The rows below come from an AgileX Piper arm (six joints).
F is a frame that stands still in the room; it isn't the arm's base.
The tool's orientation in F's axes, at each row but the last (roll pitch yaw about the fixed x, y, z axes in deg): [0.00 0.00 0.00]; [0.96 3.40 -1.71]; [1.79 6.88 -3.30]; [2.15 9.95 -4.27]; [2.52 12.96 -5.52]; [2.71 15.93 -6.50]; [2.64 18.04 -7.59]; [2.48 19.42 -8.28]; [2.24 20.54 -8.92]
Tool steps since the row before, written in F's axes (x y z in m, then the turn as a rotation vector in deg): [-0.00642 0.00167 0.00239 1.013 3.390 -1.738]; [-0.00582 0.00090 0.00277 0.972 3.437 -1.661]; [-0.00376 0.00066 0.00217 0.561 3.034 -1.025]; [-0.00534 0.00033 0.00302 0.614 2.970 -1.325]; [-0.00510 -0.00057 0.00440 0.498 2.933 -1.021]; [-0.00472 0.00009 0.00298 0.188 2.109 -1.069]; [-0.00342 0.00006 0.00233 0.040 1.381 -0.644]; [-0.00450 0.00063 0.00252 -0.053 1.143 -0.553]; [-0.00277 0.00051 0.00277 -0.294 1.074 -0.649]
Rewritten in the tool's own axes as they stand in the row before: [-0.00642 0.00167 0.00239 1.013 3.390 -1.738]; [-0.00600 0.00077 0.00241 0.966 3.437 -1.664]; [-0.00402 0.00050 0.00169 0.505 3.029 -1.067]; [-0.00579 0.00001 0.00205 0.614 2.959 -1.349]; [-0.00588 -0.00092 0.00321 0.437 2.923 -1.077]; [-0.00534 -0.00037 0.00159 0.243 2.065 -1.141]; [-0.00395 -0.00034 0.00118 0.064 1.342 -0.719]; [-0.00512 0.00001 0.00087 -0.021 1.097 -0.642]; [-0.00361 0.00014 0.00160 -0.200 0.985 -0.807]
